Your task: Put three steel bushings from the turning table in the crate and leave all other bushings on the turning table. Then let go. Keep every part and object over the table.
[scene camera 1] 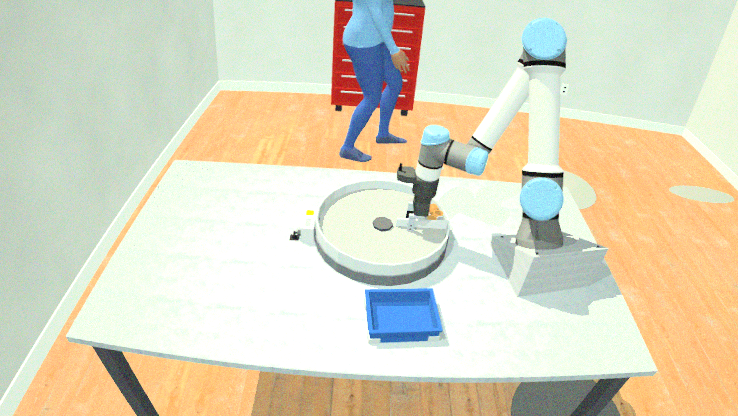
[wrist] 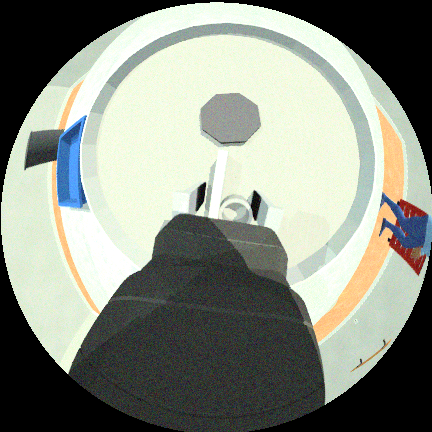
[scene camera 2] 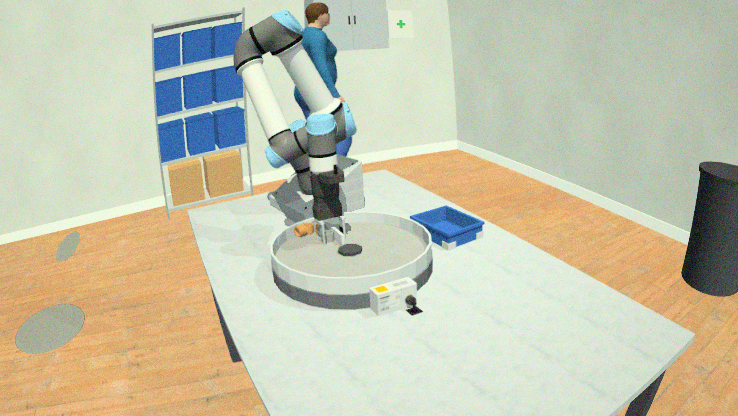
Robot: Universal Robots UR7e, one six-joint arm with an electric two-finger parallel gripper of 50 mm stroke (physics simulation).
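Places are measured from the arm's base along level axes (x back, y down, z right), in metres.
Where they show: gripper, between the fingertips: [scene camera 1: 409, 224] [wrist: 228, 195] [scene camera 2: 333, 241]; arm's base, origin of its link: [scene camera 1: 539, 243].
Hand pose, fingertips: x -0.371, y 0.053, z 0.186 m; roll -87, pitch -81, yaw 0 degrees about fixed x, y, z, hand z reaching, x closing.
Things, the pixels of their top centre, and the offset from my fingertips. "spot": a spot on its surface instead.
- turning table, centre of its top: [wrist: 229, 114] [scene camera 2: 350, 248] [scene camera 1: 382, 222] dx -0.086, dy -0.009, dz +0.004 m
- thin white bar, a spot on its surface: [wrist: 218, 175] spot: dx -0.022, dy -0.031, dz -0.008 m
- blue crate, centre of its top: [wrist: 64, 165] [scene camera 1: 402, 309] [scene camera 2: 447, 218] dx -0.092, dy +0.002, dz -0.342 m
- dark hub, centre of its top: [wrist: 229, 114] [scene camera 2: 350, 248] [scene camera 1: 382, 222] dx -0.086, dy -0.009, dz +0.004 m
- white control box, a spot on its surface: [scene camera 2: 392, 297] spot: dx -0.334, dy +0.011, dz +0.061 m
The turning table [scene camera 1: 356, 250] [scene camera 2: 382, 263] [wrist: 150, 125] is a round pale disc with a raised rim. My gripper [scene camera 1: 411, 219] [scene camera 2: 333, 229] [wrist: 228, 195] is open, low over its arm-base side. In the wrist view, a pale grey, ring-shaped bushing [wrist: 235, 198] stands between the fingertips, nearer the right one. A thin white bar [scene camera 1: 434, 224] [wrist: 218, 175] also runs between the fingers, left of the bushing. Orange bushings [scene camera 1: 436, 210] [scene camera 2: 304, 229] lie beyond the gripper near the rim. Other steel bushings are hidden or too unclear to tell. The blue crate [scene camera 1: 404, 335] [scene camera 2: 465, 236] [wrist: 71, 170] shows no bushing inside.
A dark hub [scene camera 1: 382, 223] [scene camera 2: 349, 250] [wrist: 231, 118] sits at the turning table's centre. A white control box [scene camera 2: 392, 297] with a black knob stands outside the rim. The table's raised rim [scene camera 1: 382, 268] [scene camera 2: 330, 284] surrounds the disc. A person [scene camera 1: 369, 77] [scene camera 2: 321, 56] stands behind the worktable.
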